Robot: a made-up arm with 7 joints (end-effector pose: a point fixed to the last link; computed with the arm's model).
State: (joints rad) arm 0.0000 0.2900 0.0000 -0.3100 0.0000 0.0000 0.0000
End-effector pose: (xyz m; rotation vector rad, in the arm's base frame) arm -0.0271 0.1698 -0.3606 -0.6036 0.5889 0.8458
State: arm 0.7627 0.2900 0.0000 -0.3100 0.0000 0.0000 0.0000
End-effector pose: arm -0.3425 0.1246 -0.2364 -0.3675 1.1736 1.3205
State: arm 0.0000 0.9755 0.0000 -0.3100 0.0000 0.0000 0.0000
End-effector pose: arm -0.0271 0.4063 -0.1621 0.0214 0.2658 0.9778
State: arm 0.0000 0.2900 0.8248 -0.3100 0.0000 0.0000 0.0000
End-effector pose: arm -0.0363 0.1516 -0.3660 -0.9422 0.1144 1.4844
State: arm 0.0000 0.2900 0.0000 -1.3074 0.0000 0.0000 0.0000
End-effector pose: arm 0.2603 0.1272 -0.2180 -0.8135 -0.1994 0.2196
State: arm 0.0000 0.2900 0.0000 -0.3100 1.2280 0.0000 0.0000
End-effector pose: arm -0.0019 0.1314 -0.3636 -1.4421 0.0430 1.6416
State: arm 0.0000 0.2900 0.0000 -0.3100 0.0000 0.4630 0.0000
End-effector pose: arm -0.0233 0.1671 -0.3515 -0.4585 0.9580 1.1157
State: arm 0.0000 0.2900 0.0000 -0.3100 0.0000 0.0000 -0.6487
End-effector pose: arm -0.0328 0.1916 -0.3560 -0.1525 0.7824 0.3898
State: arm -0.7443 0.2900 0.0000 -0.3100 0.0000 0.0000 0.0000
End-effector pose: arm 0.2859 0.1299 -0.2510 -0.7542 0.0228 0.3521
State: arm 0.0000 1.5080 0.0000 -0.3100 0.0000 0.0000 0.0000
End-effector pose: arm -0.0271 0.4693 0.0712 0.5071 -0.0008 1.0255
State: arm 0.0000 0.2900 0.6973 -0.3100 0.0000 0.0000 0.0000
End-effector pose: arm -0.0360 0.1548 -0.3651 -0.8929 0.1953 1.3890
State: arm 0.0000 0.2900 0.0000 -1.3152 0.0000 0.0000 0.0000
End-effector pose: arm 0.2618 0.1266 -0.2159 -0.8146 -0.2055 0.2144
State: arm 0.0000 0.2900 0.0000 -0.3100 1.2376 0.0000 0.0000
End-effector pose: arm -0.0015 0.1312 -0.3635 -1.4485 0.0376 1.6474
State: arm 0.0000 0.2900 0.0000 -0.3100 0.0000 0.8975 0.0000
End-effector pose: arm -0.0162 0.1652 -0.3453 -0.2919 1.3049 1.3544
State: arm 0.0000 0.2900 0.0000 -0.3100 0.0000 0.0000 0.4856
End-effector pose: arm -0.0149 0.1575 -0.3602 -0.9386 0.4031 1.1727
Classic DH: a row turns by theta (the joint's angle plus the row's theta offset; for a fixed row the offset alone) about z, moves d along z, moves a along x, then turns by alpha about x. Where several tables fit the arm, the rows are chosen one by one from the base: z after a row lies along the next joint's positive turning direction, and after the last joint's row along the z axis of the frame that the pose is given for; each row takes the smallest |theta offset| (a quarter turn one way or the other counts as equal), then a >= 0, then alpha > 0; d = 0 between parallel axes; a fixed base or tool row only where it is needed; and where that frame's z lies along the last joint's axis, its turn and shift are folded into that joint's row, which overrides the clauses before.
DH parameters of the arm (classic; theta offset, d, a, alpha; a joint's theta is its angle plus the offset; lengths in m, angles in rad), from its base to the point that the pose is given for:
base (fixed): 0 0.0664 -0.02 -1.2217
joint 1: 1.5708 0.0106 0 1.5708
joint 2: 1.2217 0.01 0.01 -1.5708
joint 3: 1.5708 -0.12 0.01 1.5708
joint 4: 0 0.02 0.07 -1.5708
joint 5: 0 -0.33 0.02 1.5708
joint 6: 0 0.02 -0.01 -1.5708
joint 7: -0.3984 0.0218 0.0199 1.1962
tool (fixed): -1.7005 -0.0323 0 0

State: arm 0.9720 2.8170 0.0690 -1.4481 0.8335 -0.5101 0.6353
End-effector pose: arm 0.3188 0.1824 -0.0211 -0.1190 0.5577 -0.3317
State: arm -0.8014 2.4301 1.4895 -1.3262 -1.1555 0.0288 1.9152
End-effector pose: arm -0.2743 -0.0120 0.3707 0.3094 -2.4897 -1.0573
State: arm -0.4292 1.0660 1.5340 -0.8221 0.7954 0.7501 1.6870
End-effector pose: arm 0.0409 0.4571 0.0778 2.0970 0.9124 -0.0767
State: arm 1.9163 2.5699 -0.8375 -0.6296 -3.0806 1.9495 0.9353
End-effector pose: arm 0.1246 0.4394 0.0191 -0.2772 0.3889 -2.7105
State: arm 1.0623 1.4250 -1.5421 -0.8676 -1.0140 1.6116 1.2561
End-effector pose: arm -0.3191 0.3391 -0.0328 1.3758 0.8408 -0.1262
